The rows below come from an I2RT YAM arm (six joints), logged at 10 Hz.
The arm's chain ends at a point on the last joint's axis. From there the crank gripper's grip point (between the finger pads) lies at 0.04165 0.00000 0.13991 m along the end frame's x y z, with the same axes.
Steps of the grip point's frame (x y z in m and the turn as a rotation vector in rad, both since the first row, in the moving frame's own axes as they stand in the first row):
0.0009 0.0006 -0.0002 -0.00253 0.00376 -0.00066
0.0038 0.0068 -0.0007 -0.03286 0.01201 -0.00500
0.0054 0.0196 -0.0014 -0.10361 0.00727 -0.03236
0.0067 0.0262 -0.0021 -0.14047 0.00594 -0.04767
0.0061 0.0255 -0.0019 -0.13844 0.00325 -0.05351
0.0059 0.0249 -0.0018 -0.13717 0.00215 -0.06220
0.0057 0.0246 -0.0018 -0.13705 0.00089 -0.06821
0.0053 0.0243 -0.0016 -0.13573 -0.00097 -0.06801
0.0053 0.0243 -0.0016 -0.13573 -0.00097 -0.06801
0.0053 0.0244 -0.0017 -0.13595 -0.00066 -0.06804
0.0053 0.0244 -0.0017 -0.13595 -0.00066 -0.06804
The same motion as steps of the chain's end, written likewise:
0.0004 0.0003 0.0000 -0.00253 0.00376 -0.00066
0.0021 0.0024 -0.0001 -0.03286 0.01201 -0.00500
0.0042 0.0065 -0.0004 -0.10361 0.00727 -0.03236
0.0055 0.0086 -0.0006 -0.14047 0.00594 -0.04767
0.0052 0.0084 -0.0006 -0.13844 0.00325 -0.05351
0.0051 0.0084 -0.0006 -0.13717 0.00215 -0.06220
0.0050 0.0083 -0.0006 -0.13705 0.00089 -0.06821
0.0049 0.0082 -0.0005 -0.13573 -0.00097 -0.06801
0.0049 0.0082 -0.0005 -0.13573 -0.00097 -0.06801
0.0048 0.0083 -0.0006 -0.13595 -0.00066 -0.06804
0.0048 0.0083 -0.0006 -0.13595 -0.00066 -0.06804

